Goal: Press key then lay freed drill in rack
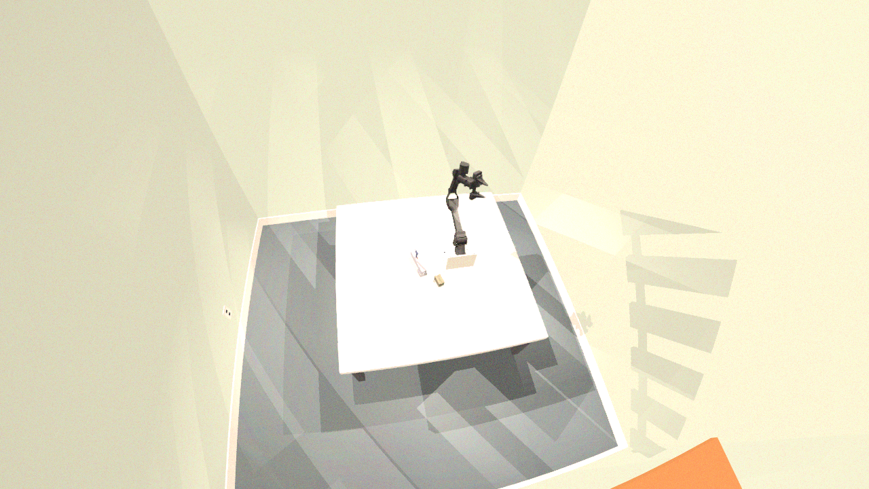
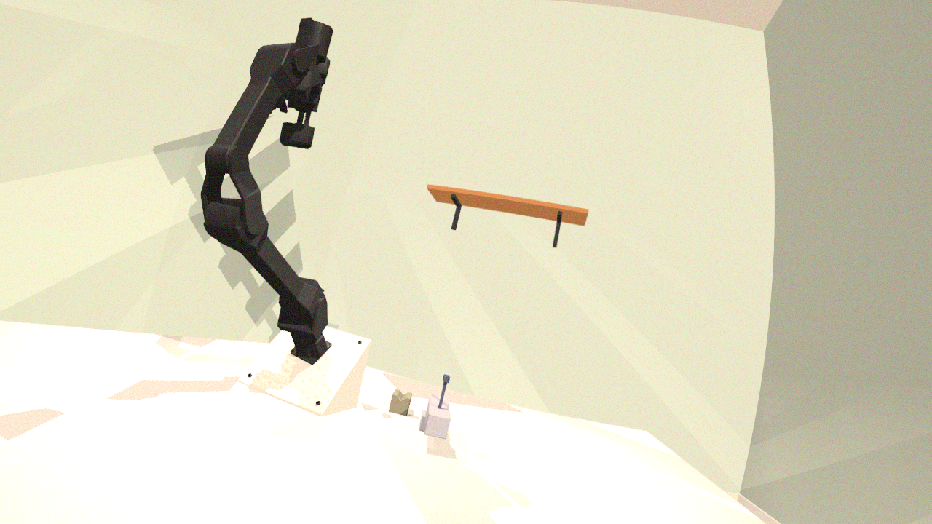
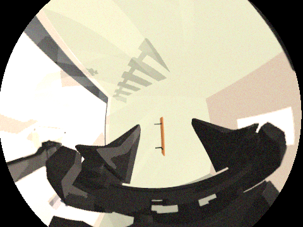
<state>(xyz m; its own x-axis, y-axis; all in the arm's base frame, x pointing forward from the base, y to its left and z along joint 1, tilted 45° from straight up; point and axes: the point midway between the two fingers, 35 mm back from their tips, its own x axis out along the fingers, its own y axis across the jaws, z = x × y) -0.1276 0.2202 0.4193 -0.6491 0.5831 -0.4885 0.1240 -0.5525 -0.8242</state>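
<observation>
Now: gripper tip 400 mm short of the small dark key, 110 mm to the right of it and 470 mm above it. Also, from my gripper tip: light grey box: 390 mm ahead, 140 mm to the left, 520 mm below; rack: 260 mm ahead, 270 mm to the left, 540 mm below; drill: 380 mm ahead, 160 mm to the left, 510 mm below.
</observation>
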